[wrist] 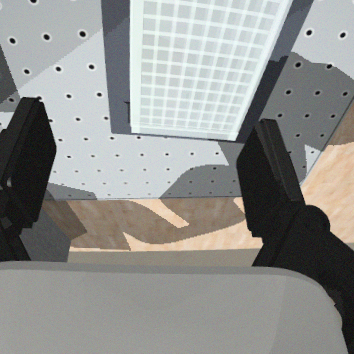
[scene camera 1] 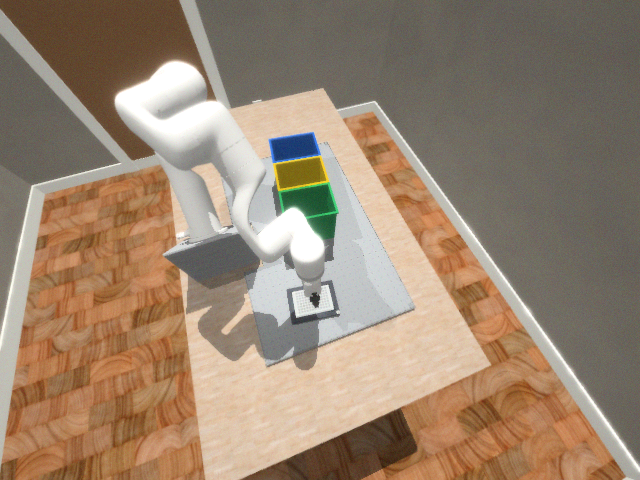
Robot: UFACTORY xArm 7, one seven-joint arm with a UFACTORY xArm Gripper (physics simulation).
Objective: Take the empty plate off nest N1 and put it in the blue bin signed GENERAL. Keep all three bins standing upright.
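Places are measured from the arm's base along level axes (x ahead, y left, z up), in metres.
Where they show: gripper, fingertip midpoint: (wrist: 151, 130); arm's base, origin of the base link: (scene camera 1: 209, 235).
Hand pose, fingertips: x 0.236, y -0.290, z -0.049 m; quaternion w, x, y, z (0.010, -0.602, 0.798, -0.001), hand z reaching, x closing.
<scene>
Things, the pixels of their top centre, and the offset from my fingertips. "pt": a spot on its surface instead. Level surfaces: height alone.
- white gridded plate, middle of its top: (wrist: 198, 66) (scene camera 1: 312, 299) dx -0.013, dy -0.024, dz -0.066 m
- nest, surface spot: (scene camera 1: 296, 317) pt dx -0.085, dy -0.050, dz -0.077 m
- blue bin, middle of its top: (scene camera 1: 294, 146) dx +0.164, dy +0.498, dz +0.088 m
- yellow bin, middle of its top: (scene camera 1: 300, 172) dx +0.133, dy +0.370, dz +0.088 m
- green bin, middle of its top: (scene camera 1: 307, 201) dx +0.102, dy +0.243, dz +0.088 m
- grey perforated board, its level: dz -0.092 m
- wooden table, its level: dz -0.105 m
The white gridded plate (scene camera 1: 300, 305) (wrist: 190, 65) lies flat in the dark frame of the nest (scene camera 1: 296, 319) (wrist: 117, 90). The nest's N1 label is too small to read. My gripper (scene camera 1: 314, 299) (wrist: 151, 130) is open and empty above the plate, its fingers wide apart. In the wrist view the fingertips stand on either side of the plate's near end, outside the nest's frame; their exact height is hard to tell. The blue bin (scene camera 1: 294, 147) stands upright at the far end of the row; its sign does not show.
The yellow bin (scene camera 1: 301, 173) and green bin (scene camera 1: 308, 198) stand upright in a row in front of the blue one, between it and the nest. They stand on the grey perforated board (scene camera 1: 379, 294) (wrist: 80, 165). A grey box (scene camera 1: 217, 260) stands at the arm's base on the wooden table (scene camera 1: 310, 403).
</scene>
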